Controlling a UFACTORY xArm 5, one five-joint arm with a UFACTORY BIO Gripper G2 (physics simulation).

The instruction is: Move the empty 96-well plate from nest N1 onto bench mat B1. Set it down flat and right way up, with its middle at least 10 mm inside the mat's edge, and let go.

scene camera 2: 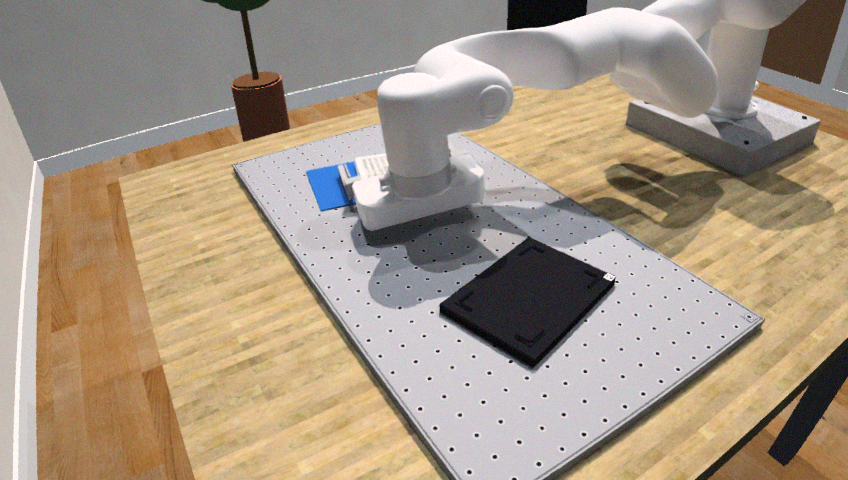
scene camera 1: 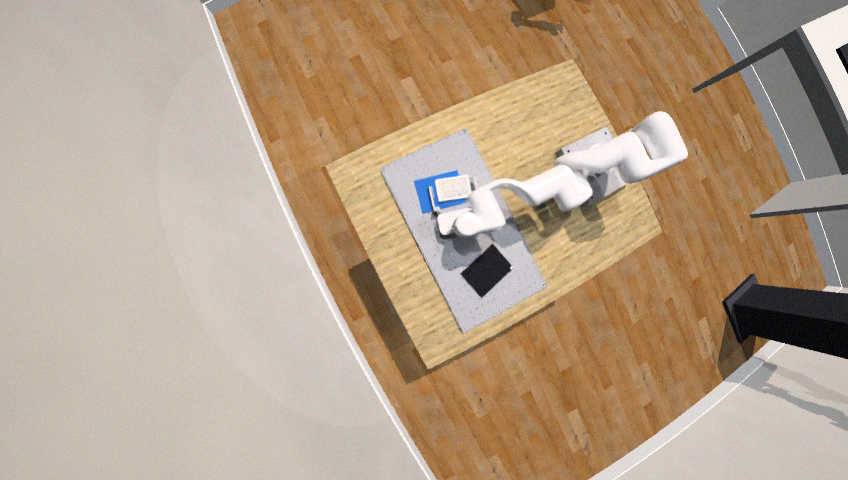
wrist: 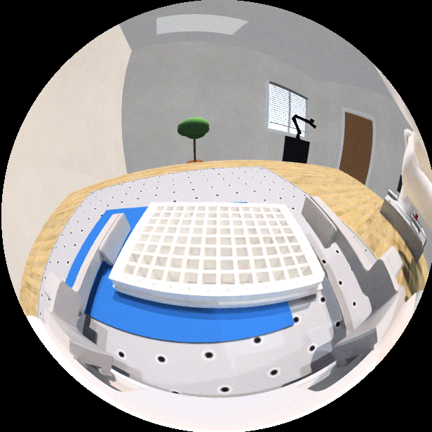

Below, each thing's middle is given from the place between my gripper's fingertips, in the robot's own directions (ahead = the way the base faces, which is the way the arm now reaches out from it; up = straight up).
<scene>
Now: the white 96-well plate [scene camera 1: 452, 188] 2 cm to the left of my hand and 1 cm below it. From my hand the other things lie so: black nest [scene camera 2: 523, 295] (35 cm to the left, 5 cm ahead, 1 cm below); blue bench mat [scene camera 2: 326, 183] (5 cm ahead, 2 cm below, 1 cm to the left).
</scene>
